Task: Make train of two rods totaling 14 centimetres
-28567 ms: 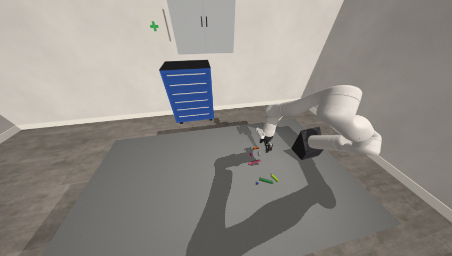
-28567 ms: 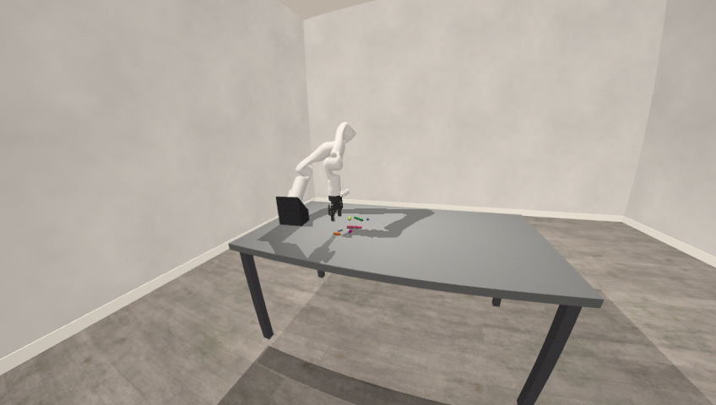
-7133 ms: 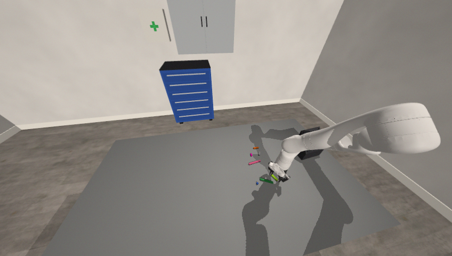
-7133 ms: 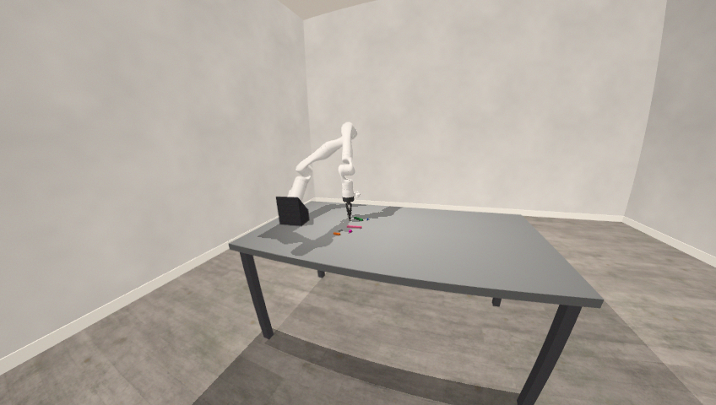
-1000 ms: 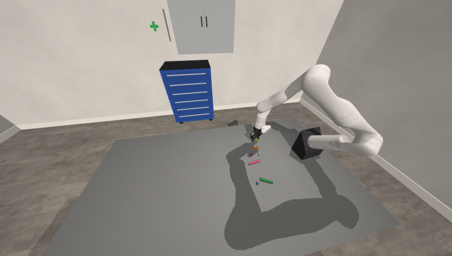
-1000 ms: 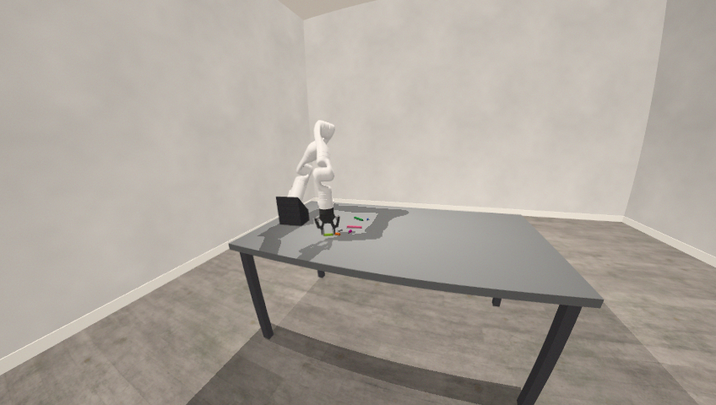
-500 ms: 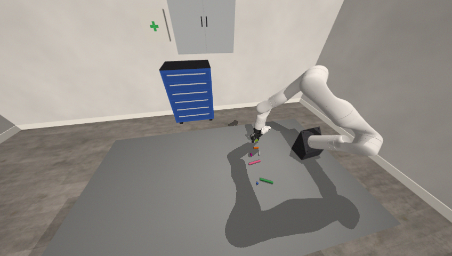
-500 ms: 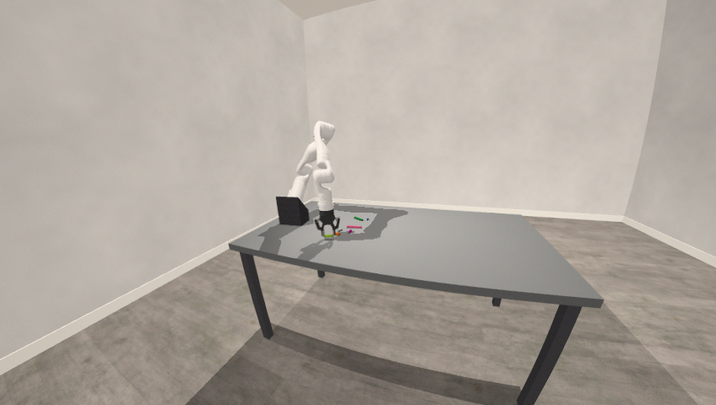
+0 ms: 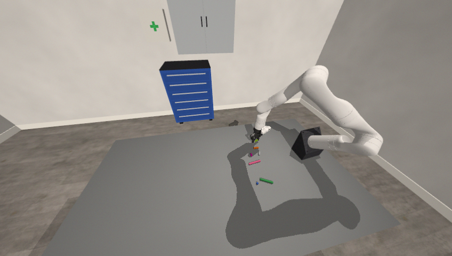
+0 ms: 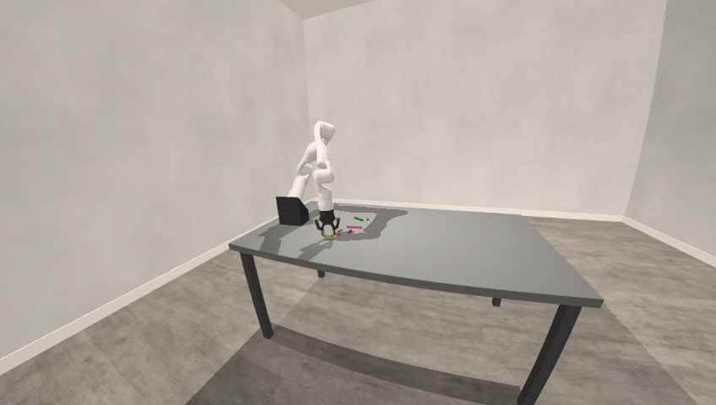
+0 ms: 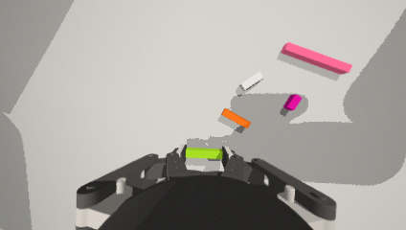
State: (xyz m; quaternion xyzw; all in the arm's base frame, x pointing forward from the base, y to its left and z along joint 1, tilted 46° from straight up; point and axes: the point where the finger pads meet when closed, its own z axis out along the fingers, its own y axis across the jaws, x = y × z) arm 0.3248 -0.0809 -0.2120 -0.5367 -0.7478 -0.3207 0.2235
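The lime rod is 10 mm below my hand. The rest, counted from my hand: orange rod: 30 mm ahead, 60 mm to the left, 30 mm below; grey rod: 30 mm ahead, 110 mm to the left, 30 mm below; magenta rod: 90 mm ahead, 110 mm to the left, 30 mm below.
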